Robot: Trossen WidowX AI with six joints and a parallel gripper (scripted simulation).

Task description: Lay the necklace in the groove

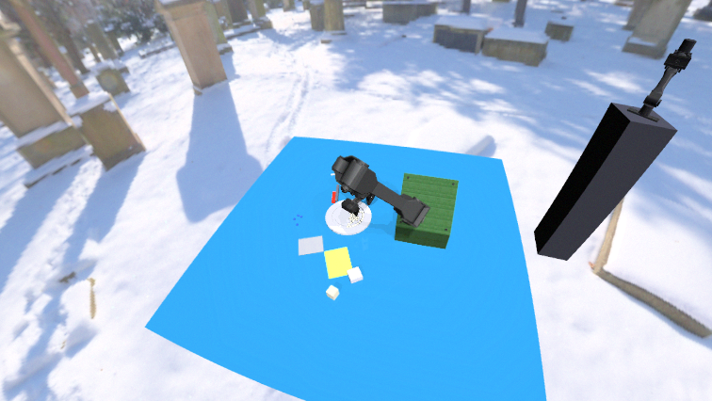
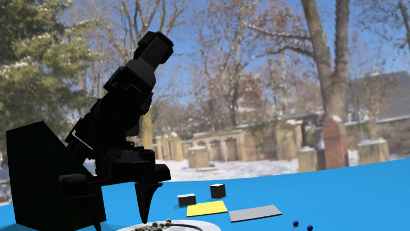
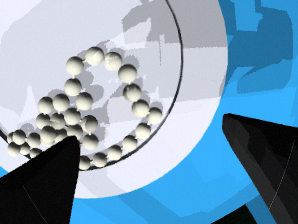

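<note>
Now: the round white bead board 5 cm ahead of my gripper tip, 3 cm to the left of it and 2 cm below it. The rest, counted from my gripper tip: yellow tile: 26 cm to the left, 3 cm below, 1 cm ahead; red object: 16 cm ahead, 8 cm to the right, 2 cm below; grey tile: 22 cm to the left, 14 cm ahead, 3 cm below.
</note>
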